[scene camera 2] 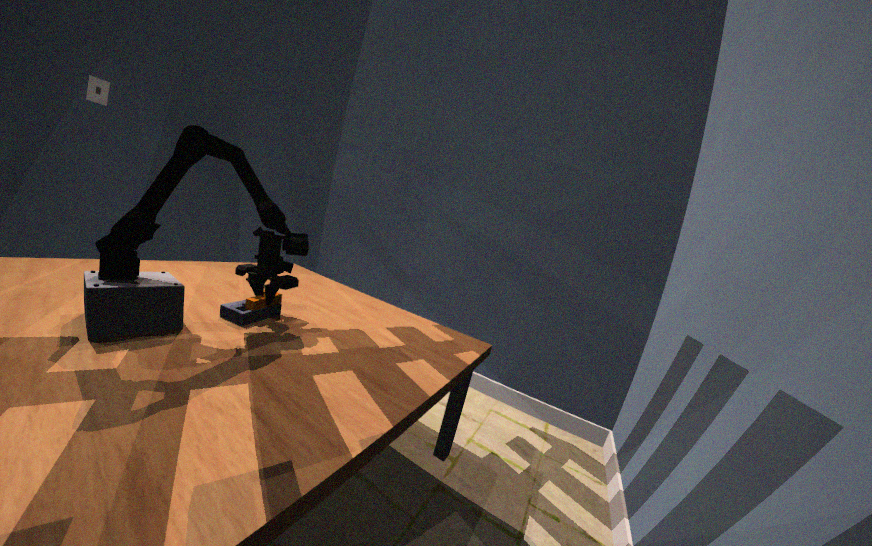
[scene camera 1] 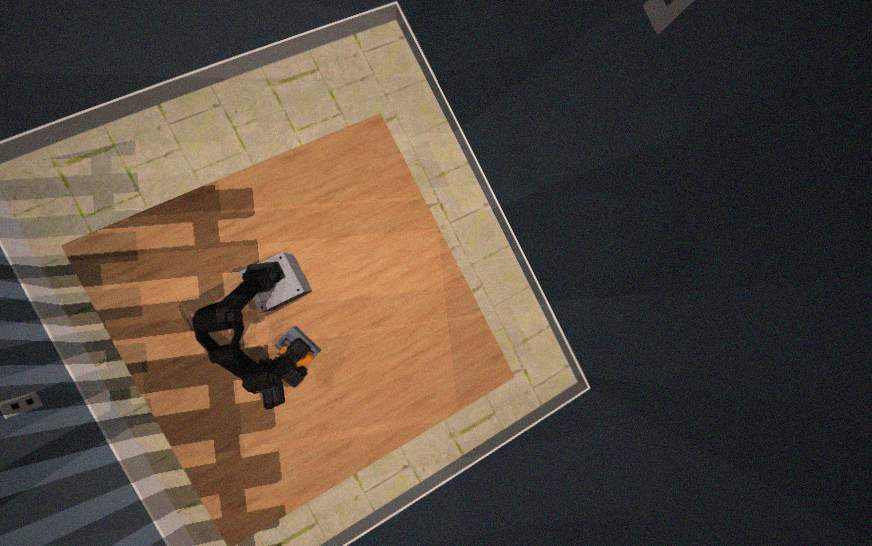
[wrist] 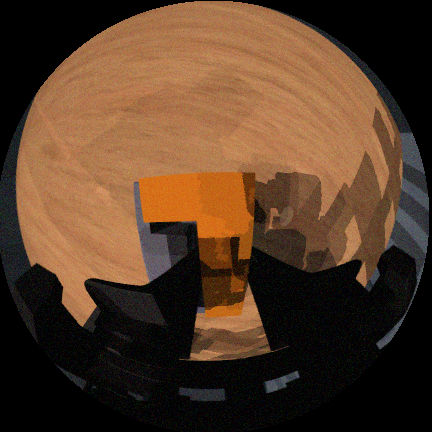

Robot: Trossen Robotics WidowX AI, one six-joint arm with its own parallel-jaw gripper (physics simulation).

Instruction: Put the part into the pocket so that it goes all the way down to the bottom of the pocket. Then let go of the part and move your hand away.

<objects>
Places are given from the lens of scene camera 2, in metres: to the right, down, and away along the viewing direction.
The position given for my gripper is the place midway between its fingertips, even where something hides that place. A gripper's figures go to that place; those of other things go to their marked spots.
my gripper (scene camera 2: pixel 264 303): -0.51, 0.09, 0.73
grey pocket block (scene camera 2: pixel 235 312): -0.54, 0.11, 0.64
</objects>
